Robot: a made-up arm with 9 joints. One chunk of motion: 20 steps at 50 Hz.
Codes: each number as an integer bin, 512 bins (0 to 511) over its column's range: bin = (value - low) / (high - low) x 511, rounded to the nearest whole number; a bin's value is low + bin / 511 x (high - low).
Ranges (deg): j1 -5..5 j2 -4..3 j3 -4..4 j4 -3..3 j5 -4..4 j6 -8..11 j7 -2..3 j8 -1..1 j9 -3..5
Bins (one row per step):
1: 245 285 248 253 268 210 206 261 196
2: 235 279 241 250 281 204 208 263 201
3: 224 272 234 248 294 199 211 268 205
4: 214 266 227 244 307 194 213 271 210
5: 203 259 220 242 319 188 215 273 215
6: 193 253 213 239 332 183 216 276 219
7: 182 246 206 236 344 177 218 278 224
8: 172 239 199 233 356 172 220 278 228
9: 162 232 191 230 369 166 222 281 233
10: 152 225 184 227 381 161 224 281 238
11: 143 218 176 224 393 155 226 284 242
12: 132 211 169 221 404 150 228 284 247
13: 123 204 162 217 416 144 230 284 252
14: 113 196 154 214 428 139 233 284 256
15: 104 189 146 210 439 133 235 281 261
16: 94 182 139 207 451 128 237 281 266
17: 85 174 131 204 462 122 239 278 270
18: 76 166 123 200 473 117 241 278 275
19: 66 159 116 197 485 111 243 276 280
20: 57 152 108 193 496 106 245 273 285
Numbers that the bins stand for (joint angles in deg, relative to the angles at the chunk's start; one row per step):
1: -0.21 -0.10 -0.12 -0.03 0.20 -0.19 0.02 0.02 0.07
2: -0.40 -0.18 -0.23 -0.06 0.40 -0.41 0.04 0.03 0.15
3: -0.62 -0.27 -0.34 -0.09 0.60 -0.60 0.06 0.05 0.21
4: -0.81 -0.36 -0.45 -0.14 0.81 -0.79 0.08 0.06 0.29
5: -1.03 -0.45 -0.56 -0.16 0.99 -1.01 0.10 0.07 0.37
6: -1.22 -0.53 -0.67 -0.19 1.20 -1.20 0.11 0.08 0.43
7: -1.44 -0.63 -0.77 -0.23 1.39 -1.42 0.13 0.09 0.51
8: -1.63 -0.73 -0.88 -0.26 1.57 -1.60 0.15 0.09 0.57
9: -1.83 -0.82 -1.01 -0.30 1.78 -1.83 0.17 0.10 0.65
10: -2.03 -0.92 -1.12 -0.33 1.96 -2.01 0.19 0.10 0.73
11: -2.20 -1.01 -1.24 -0.37 2.15 -2.24 0.21 0.11 0.79
12: -2.42 -1.11 -1.35 -0.41 2.32 -2.42 0.23 0.11 0.87
13: -2.59 -1.21 -1.46 -0.45 2.51 -2.65 0.25 0.11 0.95
14: -2.79 -1.32 -1.59 -0.49 2.70 -2.83 0.28 0.11 1.01
15: -2.96 -1.41 -1.71 -0.53 2.87 -3.05 0.30 0.10 1.09
16: -3.16 -1.51 -1.82 -0.57 3.06 -3.24 0.32 0.10 1.16
17: -3.34 -1.62 -1.95 -0.60 3.23 -3.46 0.34 0.09 1.23
18: -3.51 -1.73 -2.07 -0.65 3.41 -3.65 0.36 0.09 1.31
19: -3.71 -1.82 -2.18 -0.69 3.59 -3.87 0.38 0.08 1.38
20: -3.88 -1.92 -2.31 -0.73 3.77 -4.06 0.40 0.07 1.46

